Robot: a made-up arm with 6 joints.
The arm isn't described. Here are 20 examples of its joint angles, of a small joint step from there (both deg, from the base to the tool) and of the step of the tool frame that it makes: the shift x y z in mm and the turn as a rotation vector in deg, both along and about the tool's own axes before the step.
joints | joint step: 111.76 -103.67 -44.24 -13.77 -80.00 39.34 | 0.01 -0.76 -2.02 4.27 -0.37 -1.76
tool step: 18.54 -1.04 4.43 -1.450 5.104 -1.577
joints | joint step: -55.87 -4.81 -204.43 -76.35 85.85 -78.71 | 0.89 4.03 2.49 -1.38 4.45 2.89
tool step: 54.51 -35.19 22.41 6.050 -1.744 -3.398
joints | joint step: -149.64 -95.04 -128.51 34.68 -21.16 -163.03 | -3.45 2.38 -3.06 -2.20 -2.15 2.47
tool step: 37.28 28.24 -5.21 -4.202 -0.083 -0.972
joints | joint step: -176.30 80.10 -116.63 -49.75 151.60 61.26 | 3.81 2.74 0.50 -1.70 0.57 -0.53
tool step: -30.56 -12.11 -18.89 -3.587 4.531 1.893
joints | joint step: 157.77 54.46 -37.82 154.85 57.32 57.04 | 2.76 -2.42 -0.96 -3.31 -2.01 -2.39
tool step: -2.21 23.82 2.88 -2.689 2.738 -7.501
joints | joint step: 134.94 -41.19 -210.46 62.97 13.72 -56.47 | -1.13 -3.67 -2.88 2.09 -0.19 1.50
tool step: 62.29 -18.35 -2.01 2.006 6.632 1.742
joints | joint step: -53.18 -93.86 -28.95 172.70 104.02 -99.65 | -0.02 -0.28 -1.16 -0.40 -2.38 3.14
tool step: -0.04 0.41 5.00 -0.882 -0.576 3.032
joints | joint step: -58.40 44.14 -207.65 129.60 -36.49 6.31 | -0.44 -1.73 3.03 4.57 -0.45 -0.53
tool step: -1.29 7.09 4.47 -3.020 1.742 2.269
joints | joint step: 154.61 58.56 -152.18 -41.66 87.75 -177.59 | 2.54 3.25 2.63 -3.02 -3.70 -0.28
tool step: -8.86 59.70 17.40 2.511 -1.247 -6.354
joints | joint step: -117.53 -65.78 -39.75 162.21 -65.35 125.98 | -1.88 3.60 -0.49 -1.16 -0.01 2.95
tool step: 5.48 11.27 4.86 1.725 -3.564 2.959
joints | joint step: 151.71 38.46 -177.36 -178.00 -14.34 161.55 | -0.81 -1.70 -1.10 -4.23 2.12 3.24
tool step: 27.61 24.38 -1.69 -2.978 4.236 -1.366
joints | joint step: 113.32 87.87 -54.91 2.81 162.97 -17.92 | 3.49 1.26 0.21 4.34 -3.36 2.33
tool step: 17.45 -16.02 -10.52 1.711 2.670 1.629
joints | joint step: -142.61 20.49 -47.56 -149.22 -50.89 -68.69 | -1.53 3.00 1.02 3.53 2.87 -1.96
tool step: -2.13 -13.54 15.82 -0.848 -1.790 3.293
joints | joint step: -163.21 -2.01 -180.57 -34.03 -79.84 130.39 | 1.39 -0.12 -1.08 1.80 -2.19 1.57
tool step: 2.53 -12.69 -0.04 4.520 0.380 1.360
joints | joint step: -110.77 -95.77 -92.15 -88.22 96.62 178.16 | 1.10 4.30 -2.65 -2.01 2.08 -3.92
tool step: -25.56 14.60 9.23 0.979 2.309 -5.430
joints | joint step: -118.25 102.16 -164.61 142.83 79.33 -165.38 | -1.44 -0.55 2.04 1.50 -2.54 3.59
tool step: -7.92 16.02 -19.53 -3.345 -3.698 3.907
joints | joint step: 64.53 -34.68 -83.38 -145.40 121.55 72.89 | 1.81 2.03 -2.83 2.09 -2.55 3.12
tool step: 2.42 -15.91 -10.05 3.645 -2.554 3.150
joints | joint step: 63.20 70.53 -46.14 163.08 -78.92 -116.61 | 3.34 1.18 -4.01 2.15 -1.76 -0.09
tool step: -7.69 -13.29 -20.72 -0.028 1.407 1.740
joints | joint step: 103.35 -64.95 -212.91 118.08 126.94 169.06 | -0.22 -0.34 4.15 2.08 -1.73 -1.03
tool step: -4.09 -13.51 -13.70 -2.974 -4.064 0.509
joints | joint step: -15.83 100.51 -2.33 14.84 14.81 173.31 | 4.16 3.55 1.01 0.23 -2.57 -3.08
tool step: 2.21 -9.94 11.03 4.596 1.452 -0.921
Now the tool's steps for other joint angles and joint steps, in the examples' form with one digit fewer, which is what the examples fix.
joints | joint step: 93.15 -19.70 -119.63 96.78 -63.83 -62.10 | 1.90 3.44 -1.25 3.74 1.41 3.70
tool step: -43.2 -1.6 10.4 -0.79 -6.08 3.93
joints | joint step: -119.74 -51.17 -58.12 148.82 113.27 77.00 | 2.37 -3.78 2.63 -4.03 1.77 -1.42
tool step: 2.7 32.3 11.8 -4.42 1.43 1.03
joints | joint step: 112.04 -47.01 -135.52 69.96 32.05 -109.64 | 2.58 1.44 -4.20 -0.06 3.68 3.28
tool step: 3.4 10.3 -3.1 1.36 4.13 3.95
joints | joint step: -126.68 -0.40 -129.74 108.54 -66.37 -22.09 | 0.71 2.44 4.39 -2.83 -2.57 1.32
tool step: -16.0 32.2 10.8 -1.77 3.64 -5.79
